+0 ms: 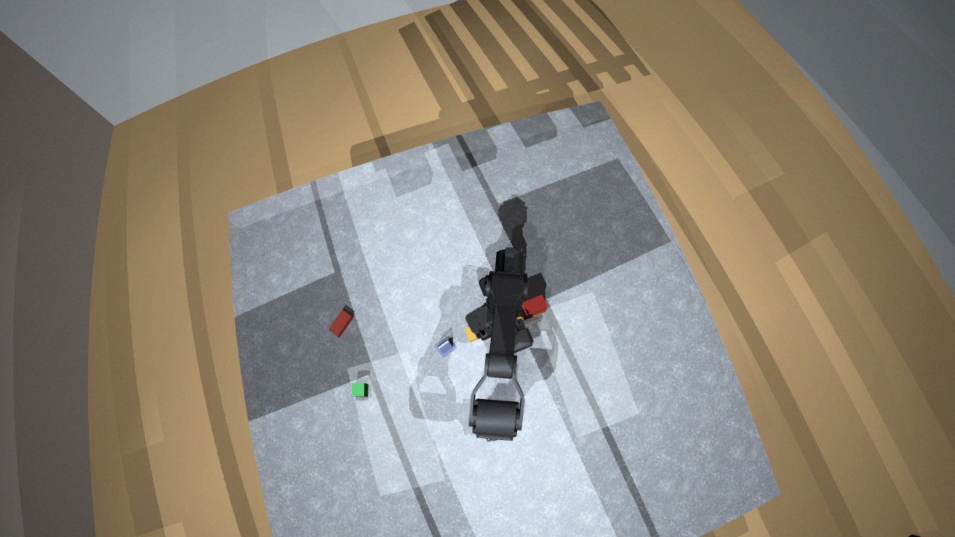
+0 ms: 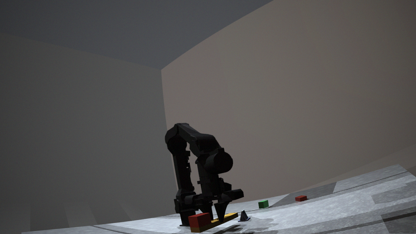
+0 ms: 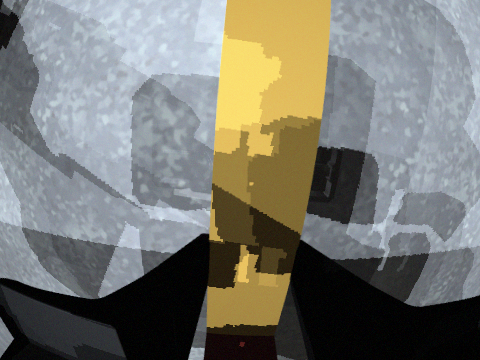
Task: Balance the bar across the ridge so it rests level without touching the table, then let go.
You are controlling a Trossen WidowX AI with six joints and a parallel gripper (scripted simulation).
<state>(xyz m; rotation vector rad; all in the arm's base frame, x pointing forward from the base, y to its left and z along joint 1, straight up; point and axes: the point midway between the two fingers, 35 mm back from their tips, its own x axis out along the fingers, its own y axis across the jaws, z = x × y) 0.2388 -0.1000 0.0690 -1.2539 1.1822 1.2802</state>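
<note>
Now: the dark blue ridge 160 mm to the left of my gripper tip, 10 mm below it and 10 mm behind it. Round my gripper tip: red block 420 mm to the left, 130 mm ahead, 30 mm below; green cube 400 mm to the left, 60 mm behind, 20 mm below.
</note>
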